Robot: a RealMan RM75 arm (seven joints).
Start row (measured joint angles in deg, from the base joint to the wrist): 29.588, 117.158, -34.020, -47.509, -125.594, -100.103, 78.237
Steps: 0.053, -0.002, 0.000, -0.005, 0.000, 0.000, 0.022; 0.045, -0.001, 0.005, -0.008, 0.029, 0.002, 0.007; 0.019, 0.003, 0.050, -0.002, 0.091, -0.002, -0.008; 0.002, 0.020, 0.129, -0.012, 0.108, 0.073, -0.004; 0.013, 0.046, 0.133, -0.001, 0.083, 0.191, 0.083; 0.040, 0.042, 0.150, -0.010, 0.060, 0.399, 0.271; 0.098, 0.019, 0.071, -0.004, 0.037, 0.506, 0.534; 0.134, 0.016, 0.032, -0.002, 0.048, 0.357, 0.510; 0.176, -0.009, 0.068, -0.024, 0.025, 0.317, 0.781; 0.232, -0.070, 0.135, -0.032, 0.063, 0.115, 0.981; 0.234, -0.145, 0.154, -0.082, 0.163, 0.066, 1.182; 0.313, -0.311, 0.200, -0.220, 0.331, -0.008, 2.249; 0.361, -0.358, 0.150, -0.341, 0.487, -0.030, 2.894; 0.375, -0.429, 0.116, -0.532, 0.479, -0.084, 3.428; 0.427, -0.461, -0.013, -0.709, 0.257, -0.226, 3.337; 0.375, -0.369, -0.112, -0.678, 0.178, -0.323, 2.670; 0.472, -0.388, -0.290, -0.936, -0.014, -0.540, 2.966; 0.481, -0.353, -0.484, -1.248, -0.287, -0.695, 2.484; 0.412, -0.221, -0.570, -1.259, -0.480, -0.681, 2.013; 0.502, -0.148, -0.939, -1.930, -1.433, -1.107, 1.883
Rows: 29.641, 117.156, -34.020, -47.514, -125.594, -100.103, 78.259; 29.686, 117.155, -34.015, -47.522, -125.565, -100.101, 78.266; 29.705, 117.158, -33.965, -47.524, -125.474, -100.103, 78.258; 29.707, 117.178, -33.836, -47.536, -125.366, -100.030, 78.254; 29.720, 117.224, -33.703, -47.537, -125.283, -99.839, 78.337; 29.760, 117.266, -33.553, -47.547, -125.223, -99.440, 78.608; 29.858, 117.285, -33.482, -47.551, -125.186, -98.934, 79.142; 29.992, 117.301, -33.450, -47.553, -125.138, -98.577, 79.652; 30.168, 117.292, -33.382, -47.577, -125.113, -98.260, 80.433; 30.400, 117.222, -33.247, -47.609, -125.050, -98.145, 81.414; 30.634, 117.077, -33.093, -47.691, -124.887, -98.079, 82.596; 30.947, 116.766, -32.893, -47.911, -124.556, -98.087, 84.845; 31.308, 116.408, -32.743, -48.252, -124.069, -98.117, 87.739; 31.683, 115.979, -32.627, -48.784, -123.590, -98.201, 91.167; 32.110, 115.518, -32.640, -49.493, -123.333, -98.427, 94.504; 32.485, 115.149, -32.752, -50.171, -123.155, -98.750, 97.174; 32.957, 114.761, -33.042, -51.107, -123.169, -99.290, 100.140; 33.438, 114.408, -33.526, -52.355, -123.456, -99.985, 102.624; 33.850, 114.187, -34.096, -53.614, -123.936, -100.666, 104.637; 34.352, 114.039, -35.035, -55.544, -125.369, -101.773, 106.520
